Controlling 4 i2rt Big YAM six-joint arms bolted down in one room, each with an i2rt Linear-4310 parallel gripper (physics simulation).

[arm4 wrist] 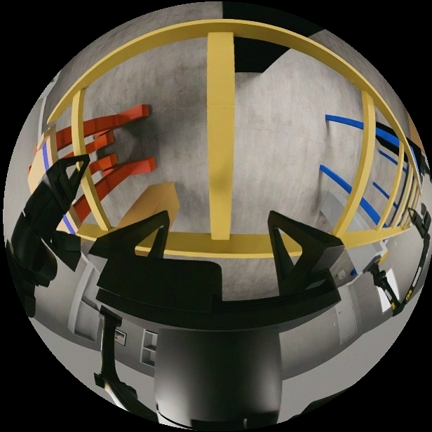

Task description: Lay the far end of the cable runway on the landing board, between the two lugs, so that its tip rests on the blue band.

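Note:
The yellow cable runway, ladder-shaped, crosses the arm4 wrist view from left to far right. Arm4's gripper is open, its fingers apart on either side of the middle rung, near the lower rail. The tan landing board with its blue band is at the left, beside the runway's left end. Another arm's black gripper is there too, its fingers seeming apart; it hides part of the board and runway end. Whether the tip touches the band, and where the lugs are, I cannot tell. I cannot tell which other arm is which.
Red-orange beams reach in from the left. A tan box is below the runway. Blue bars and a grey box are at the right. Other black arms show at the lower left and right.

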